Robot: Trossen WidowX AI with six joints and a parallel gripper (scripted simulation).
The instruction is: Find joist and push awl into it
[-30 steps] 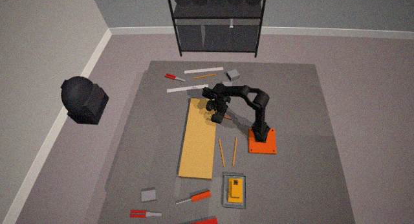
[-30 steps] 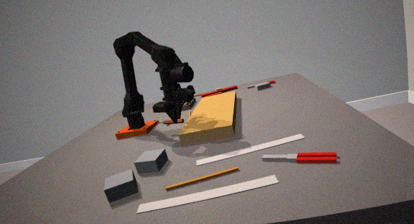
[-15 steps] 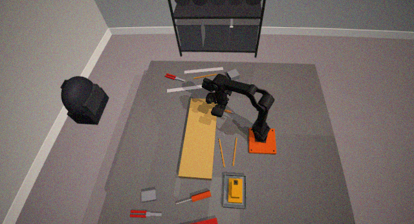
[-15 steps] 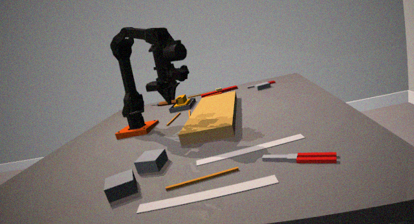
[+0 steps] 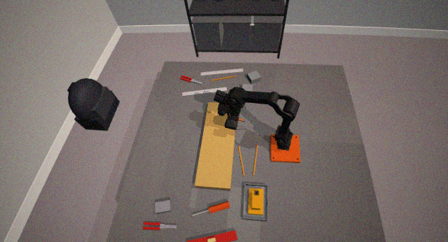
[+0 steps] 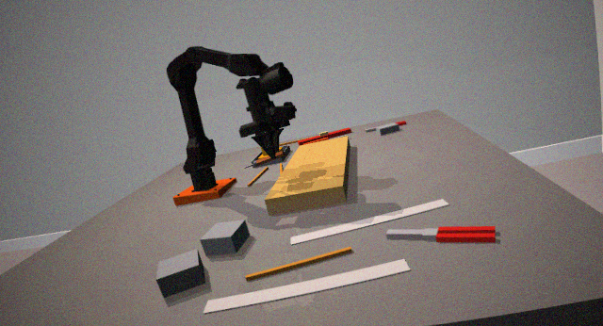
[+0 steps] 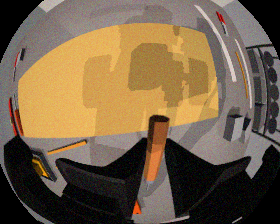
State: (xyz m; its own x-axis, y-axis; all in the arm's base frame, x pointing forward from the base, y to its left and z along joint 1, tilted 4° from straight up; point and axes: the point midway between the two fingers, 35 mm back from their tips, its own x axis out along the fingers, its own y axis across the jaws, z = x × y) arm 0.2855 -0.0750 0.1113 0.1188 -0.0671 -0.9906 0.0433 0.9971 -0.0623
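The awl lies 5 cm behind my gripper tip. The rest, counted from my gripper tip: indicator window: 37 cm to the left, 18 cm behind, 3 cm below; then grey tray: 40 cm to the left, 19 cm behind, 8 cm below; then stud finder: 39 cm to the left, 19 cm behind, 5 cm below.
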